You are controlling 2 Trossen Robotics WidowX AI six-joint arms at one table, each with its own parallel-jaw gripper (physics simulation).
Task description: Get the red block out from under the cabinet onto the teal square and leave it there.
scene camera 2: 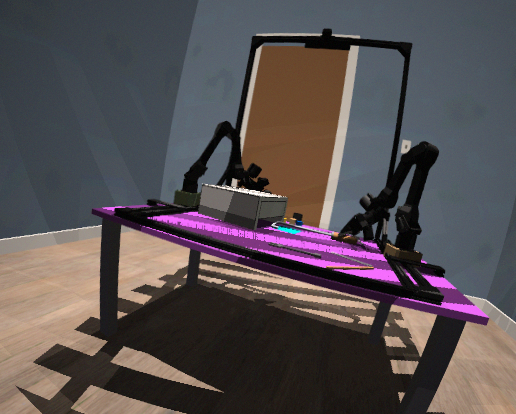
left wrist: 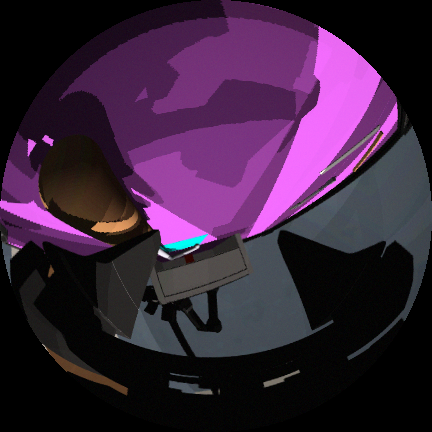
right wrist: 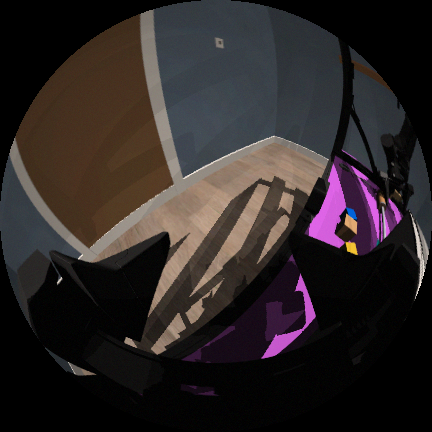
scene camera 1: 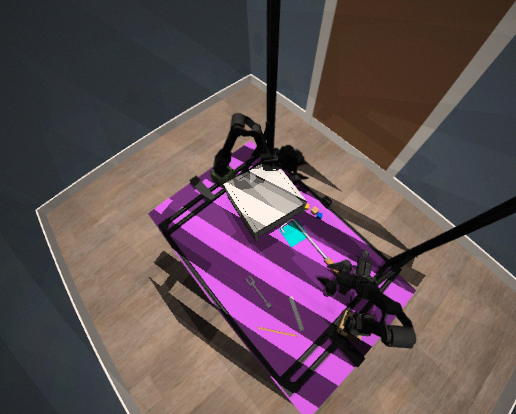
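Seen in the pictures: left gripper, fingertip midpoint: [scene camera 2: 339,234] [left wrist: 220,236] [right wrist: 395,209] [scene camera 1: 322,271]; right gripper, fingertip midpoint: [right wrist: 231,237] [scene camera 1: 307,170]; left arm's base, link origin: [scene camera 2: 404,248] [scene camera 1: 352,326]; right arm's base, link origin: [scene camera 2: 189,191] [scene camera 1: 222,171].
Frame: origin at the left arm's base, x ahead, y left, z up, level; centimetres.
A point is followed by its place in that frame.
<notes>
The grey cabinet [scene camera 1: 264,197] @[x 59.8, y -33.3, z 8.4 cm] [scene camera 2: 237,205] @[x 63.7, y -20.3, z 2.8 cm] [left wrist: 201,273] @[x 47.7, y -28.7, z 3.0 cm] stands on the purple striped table [scene camera 1: 223,255] @[x 66.1, y -1.7, z -5.2 cm]. The red block [left wrist: 189,258] @[x 67.1, y -39.2, z -3.1 cm] shows only in the left wrist view, as a small dark red patch under the cabinet's front edge. The teal square [scene camera 1: 292,235] @[x 40.5, y -26.9, z -5.1 cm] [scene camera 2: 290,230] @[x 39.0, y -27.2, z -5.1 cm] [left wrist: 183,243] @[x 39.4, y -27.4, z -5.1 cm] lies just in front of the cabinet. A hook tool has a thin metal rod [scene camera 1: 307,240] @[x 32.0, y -28.2, z -3.1 cm] and a wooden handle [scene camera 1: 329,261] @[x 19.3, y -22.2, z -2.1 cm] [scene camera 2: 344,236] @[x 16.5, y -19.9, z -2.5 cm] [left wrist: 84,189]. My left gripper [scene camera 1: 334,273] [scene camera 2: 352,229] [left wrist: 220,236] @[x 20.6, y -16.0, z -1.1 cm] is open and low over the table, right at the handle. My right gripper [scene camera 1: 293,158] [scene camera 2: 256,177] [right wrist: 231,237] @[x 47.9, y -61.0, z 3.1 cm] is open behind the cabinet.
Small yellow [scene camera 1: 306,206] @[x 40.5, y -43.9, z -2.6 cm], orange [scene camera 1: 315,209] @[x 35.6, y -44.2, z -2.1 cm] [right wrist: 347,227] @[x 36.9, y -45.1, z -2.3 cm] and blue [scene camera 1: 319,215] @[x 32.5, y -42.3, z -2.6 cm] [right wrist: 351,213] @[x 32.5, y -42.7, z -2.6 cm] blocks lie beside the cabinet. A forked tool [scene camera 1: 258,292] @[x 42.5, y 5.5, z -4.6 cm], a grey bar [scene camera 1: 297,314] @[x 22.6, y 5.8, z -5.0 cm] and a yellow pencil [scene camera 1: 277,331] @[x 27.3, y 16.3, z -4.5 cm] [scene camera 2: 350,267] @[x 28.0, y 17.0, z -4.5 cm] lie near the front. A black frame [scene camera 1: 186,209] @[x 97.0, y -13.4, z -4.4 cm] runs along the table edges.
</notes>
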